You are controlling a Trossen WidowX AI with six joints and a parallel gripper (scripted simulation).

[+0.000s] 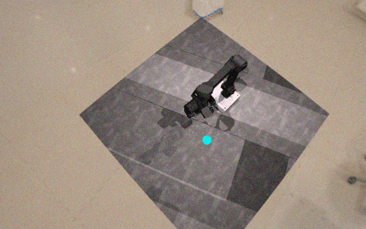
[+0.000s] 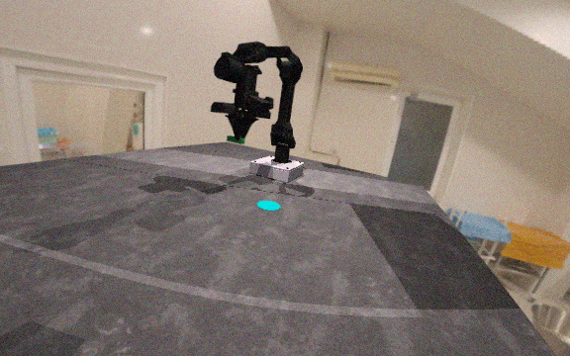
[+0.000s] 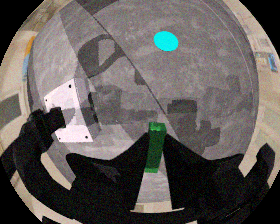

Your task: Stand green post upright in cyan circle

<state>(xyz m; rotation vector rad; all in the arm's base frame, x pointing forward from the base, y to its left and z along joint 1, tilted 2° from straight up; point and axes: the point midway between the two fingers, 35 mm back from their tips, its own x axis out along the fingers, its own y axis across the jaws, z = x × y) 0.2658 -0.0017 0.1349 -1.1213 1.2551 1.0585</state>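
My gripper tip is 160 mm to the right of the cyan circle, 140 mm above it and 50 mm short of it. From my gripper tip the other things lie so: green post: 20 mm to the right.
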